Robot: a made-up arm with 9 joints. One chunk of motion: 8 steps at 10 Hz.
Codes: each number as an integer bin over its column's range. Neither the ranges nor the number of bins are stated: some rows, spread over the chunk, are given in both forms.
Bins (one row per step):
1: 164 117 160 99 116 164 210 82 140
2: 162 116 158 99 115 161 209 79 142
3: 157 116 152 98 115 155 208 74 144
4: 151 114 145 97 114 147 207 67 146
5: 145 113 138 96 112 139 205 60 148
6: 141 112 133 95 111 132 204 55 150
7: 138 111 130 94 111 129 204 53 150
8: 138 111 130 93 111 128 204 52 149
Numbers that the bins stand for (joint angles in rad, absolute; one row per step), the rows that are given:
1: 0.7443 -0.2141 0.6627 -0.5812 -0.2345 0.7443 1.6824 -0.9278 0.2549
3: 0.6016 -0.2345 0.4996 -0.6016 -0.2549 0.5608 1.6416 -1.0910 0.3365
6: 0.2753 -0.3161 0.1122 -0.6627 -0.3365 0.0918 1.5600 -1.4784 0.4588
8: 0.2141 -0.3365 0.0510 -0.7035 -0.3365 0.0102 1.5600 -1.5396 0.4384
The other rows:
2: 0.7035 -0.2345 0.6220 -0.5812 -0.2549 0.6831 1.6620 -0.9890 0.2957
4: 0.4792 -0.2753 0.3569 -0.6220 -0.2753 0.3976 1.6212 -1.2337 0.3773
5: 0.3569 -0.2957 0.2141 -0.6424 -0.3161 0.2345 1.5804 -1.3765 0.4180
7: 0.2141 -0.3365 0.0510 -0.6831 -0.3365 0.0306 1.5600 -1.5192 0.4588

